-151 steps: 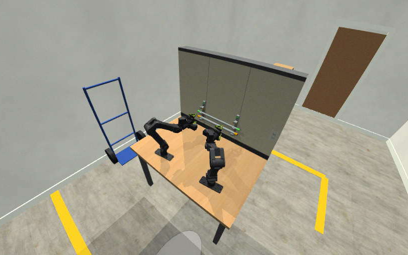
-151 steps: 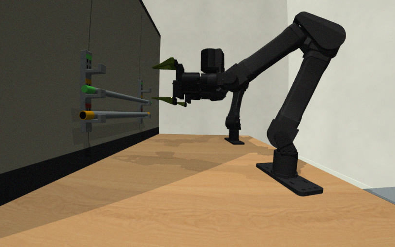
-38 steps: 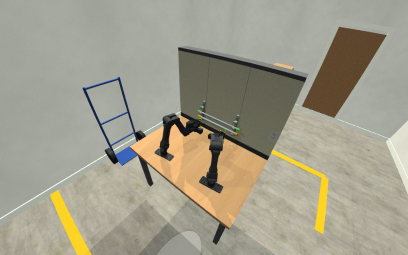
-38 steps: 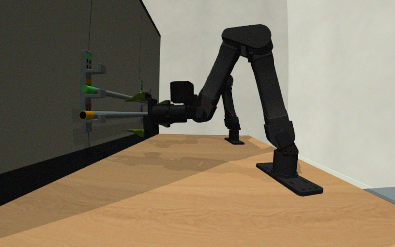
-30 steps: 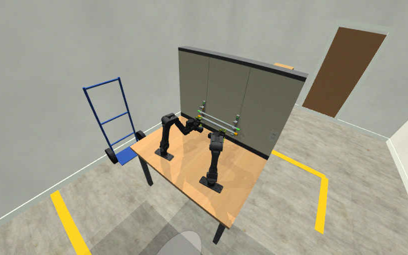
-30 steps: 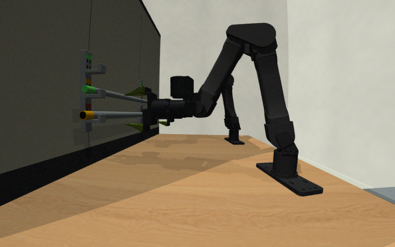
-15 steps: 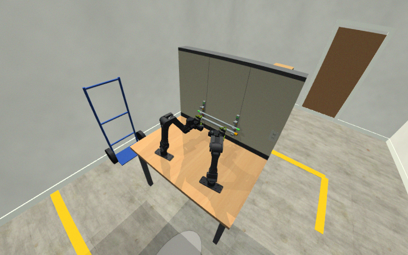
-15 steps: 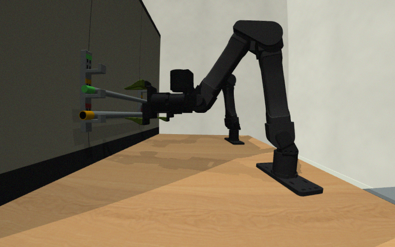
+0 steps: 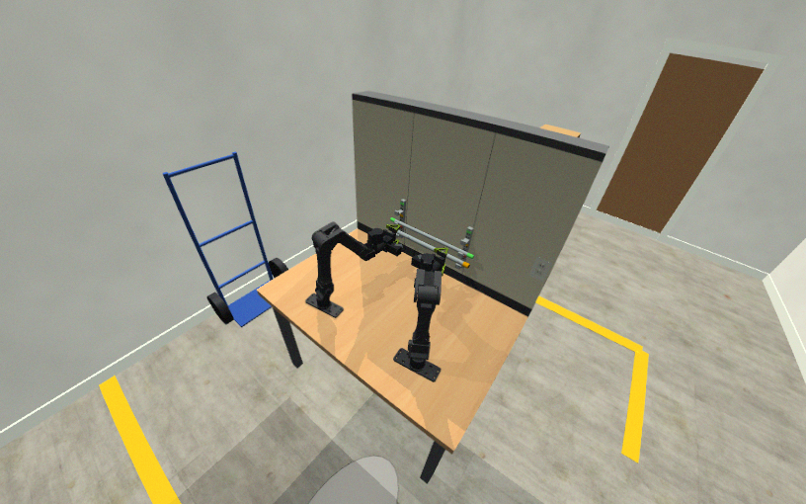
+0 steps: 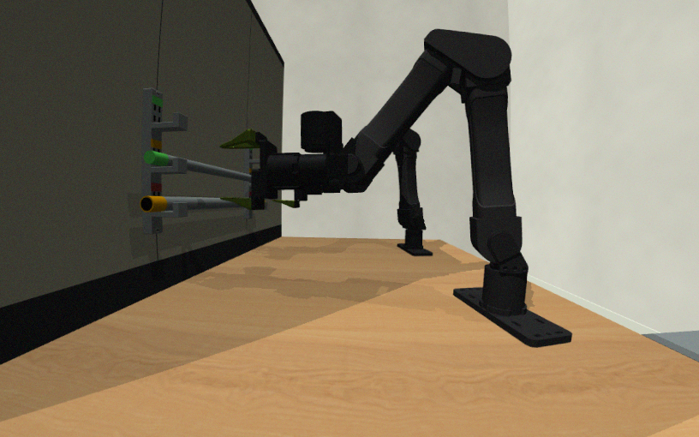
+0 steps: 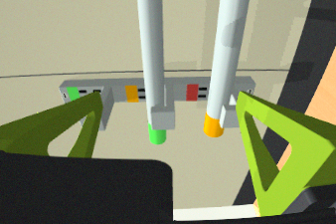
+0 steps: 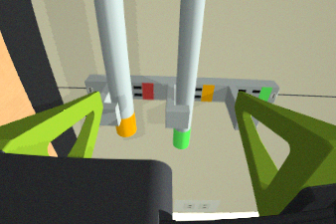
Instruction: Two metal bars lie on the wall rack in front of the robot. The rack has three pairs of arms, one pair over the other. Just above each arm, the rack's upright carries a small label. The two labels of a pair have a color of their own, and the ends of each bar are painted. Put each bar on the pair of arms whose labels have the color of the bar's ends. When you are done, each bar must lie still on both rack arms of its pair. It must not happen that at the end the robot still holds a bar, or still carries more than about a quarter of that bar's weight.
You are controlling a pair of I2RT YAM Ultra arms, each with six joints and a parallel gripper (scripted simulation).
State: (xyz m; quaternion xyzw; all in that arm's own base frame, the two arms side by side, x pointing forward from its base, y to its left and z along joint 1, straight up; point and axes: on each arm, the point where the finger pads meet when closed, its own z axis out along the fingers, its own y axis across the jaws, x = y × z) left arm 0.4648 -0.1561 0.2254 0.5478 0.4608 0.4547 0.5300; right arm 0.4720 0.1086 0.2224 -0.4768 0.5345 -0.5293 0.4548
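Right now my right hand is 80 mm short of the green-ended bar, 140 mm to the right of it and 20 mm below it. Round my right hand: orange-ended bar (90 mm ahead, 140 mm to the left, 60 mm below); wall panel (190 mm ahead, 120 mm to the left, 200 mm above).
The green-ended bar is 160 mm to the right of my left hand, 60 mm ahead of it and 10 mm above it. The rest, counted from my left hand: orange-ended bar: 150 mm to the right, 70 mm ahead, 60 mm below; wall panel: 200 mm above, 170 mm to the right, 170 mm ahead.
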